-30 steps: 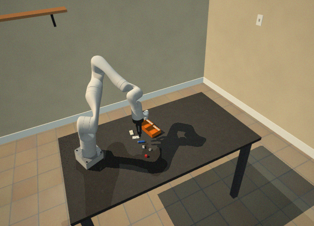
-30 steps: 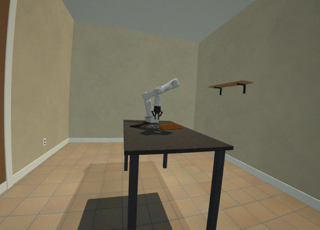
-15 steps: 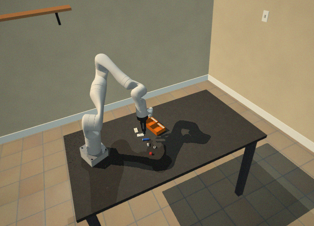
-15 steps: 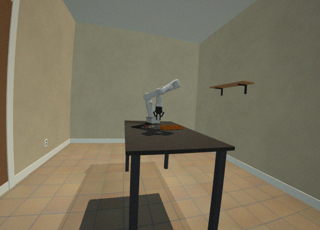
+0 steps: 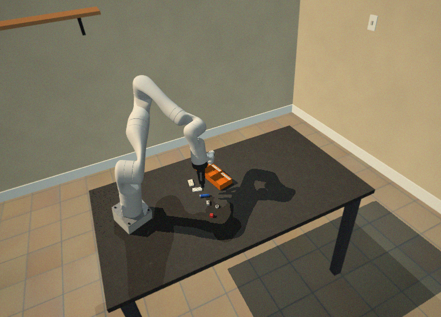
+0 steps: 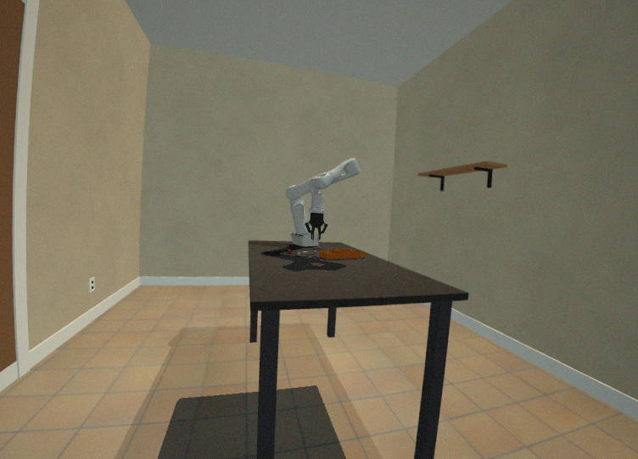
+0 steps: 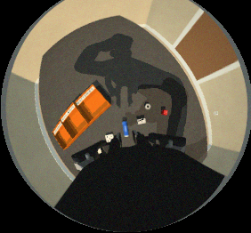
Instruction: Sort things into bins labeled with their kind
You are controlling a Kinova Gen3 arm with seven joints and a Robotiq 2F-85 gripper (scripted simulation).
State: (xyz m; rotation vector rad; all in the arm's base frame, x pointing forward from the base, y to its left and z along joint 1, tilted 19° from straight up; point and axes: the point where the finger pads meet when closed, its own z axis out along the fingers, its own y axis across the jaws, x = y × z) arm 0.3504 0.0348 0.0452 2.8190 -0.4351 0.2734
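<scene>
Now: the blue cylinder 90 mm below my hand. Also, from my hand: grey nut 100 mm to the right, 90 mm below, 30 mm ahead; then red die 140 mm to the right, 90 mm below, 20 mm behind.
</scene>
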